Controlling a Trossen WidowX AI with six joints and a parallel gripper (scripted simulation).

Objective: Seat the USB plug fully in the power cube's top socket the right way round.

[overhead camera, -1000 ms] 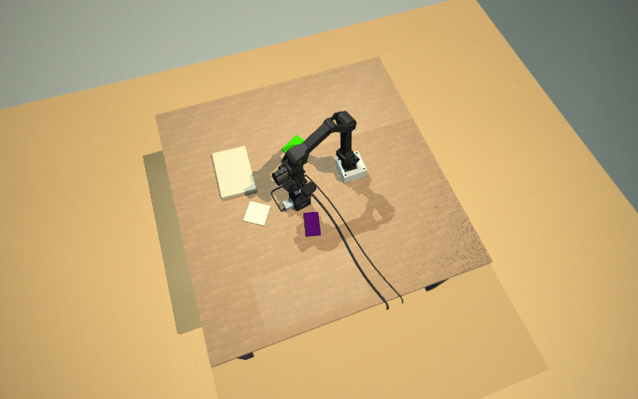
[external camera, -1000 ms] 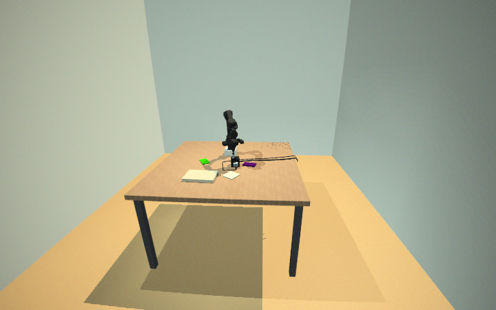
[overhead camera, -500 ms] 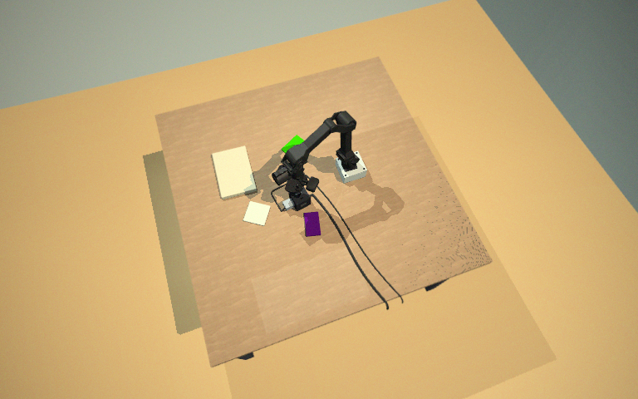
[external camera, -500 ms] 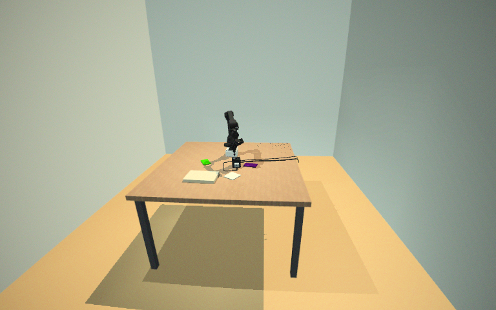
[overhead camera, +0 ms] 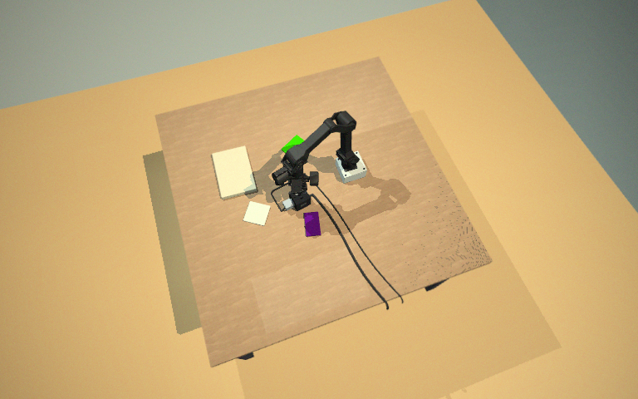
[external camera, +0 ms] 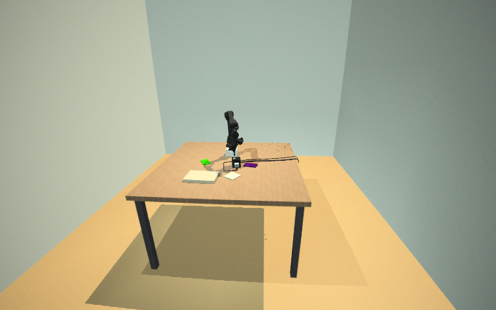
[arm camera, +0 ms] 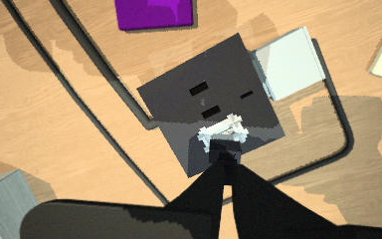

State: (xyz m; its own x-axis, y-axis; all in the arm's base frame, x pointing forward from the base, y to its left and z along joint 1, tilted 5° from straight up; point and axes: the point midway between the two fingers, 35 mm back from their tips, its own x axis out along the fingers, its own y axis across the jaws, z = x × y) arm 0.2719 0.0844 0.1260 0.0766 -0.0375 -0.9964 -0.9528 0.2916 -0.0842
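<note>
Right now my gripper tip is 2 cm above the dark USB plug. Round my gripper tip: green card 29 cm to the right, 13 cm below, 6 cm behind; then purple card 14 cm to the left, 13 cm below, 3 cm behind; then small white square 21 cm ahead, 13 cm below, 2 cm to the left.
</note>
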